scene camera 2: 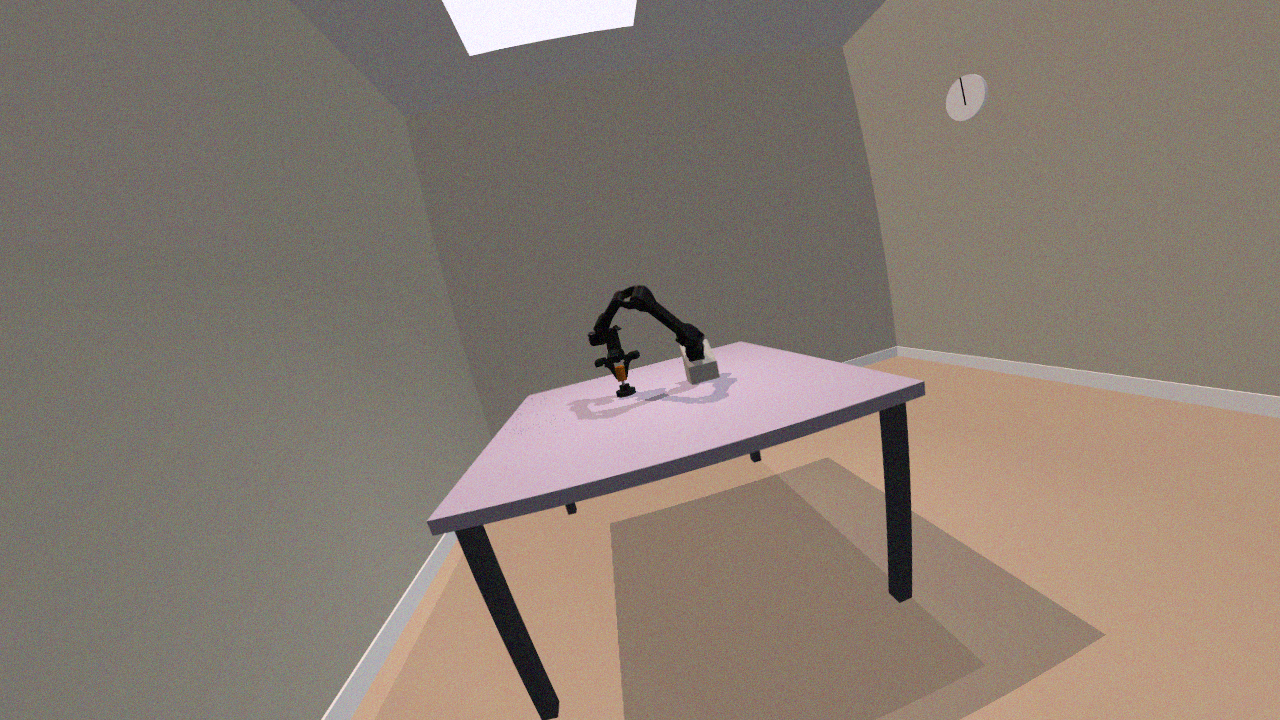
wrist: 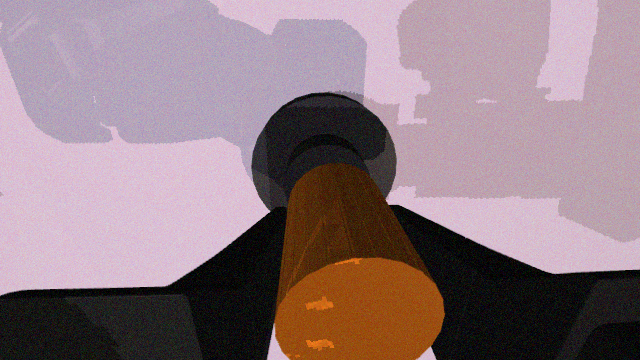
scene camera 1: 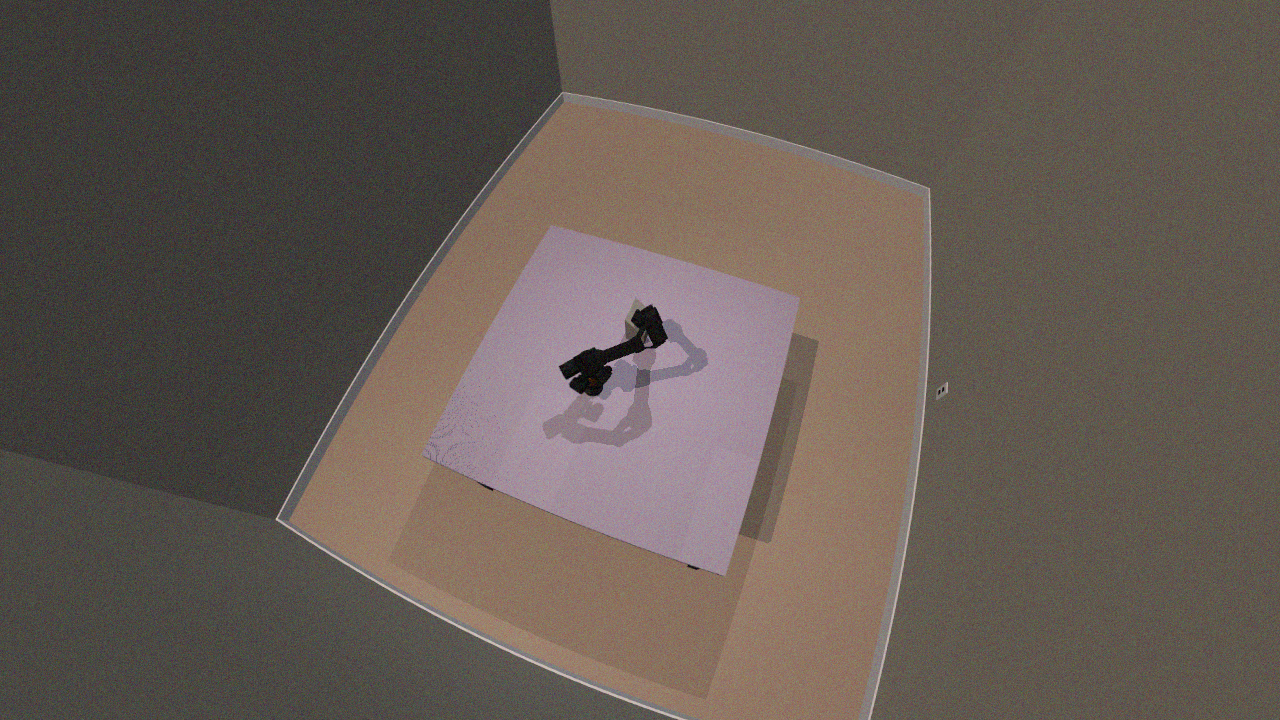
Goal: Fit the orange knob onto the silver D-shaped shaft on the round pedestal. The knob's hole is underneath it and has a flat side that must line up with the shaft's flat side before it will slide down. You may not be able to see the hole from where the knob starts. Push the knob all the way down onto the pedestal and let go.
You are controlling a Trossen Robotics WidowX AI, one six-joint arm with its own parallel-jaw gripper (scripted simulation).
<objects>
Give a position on an orange knob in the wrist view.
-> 349, 275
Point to a dark round pedestal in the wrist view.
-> At 315, 129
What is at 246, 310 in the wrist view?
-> The gripper.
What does the gripper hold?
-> An orange knob.
</objects>
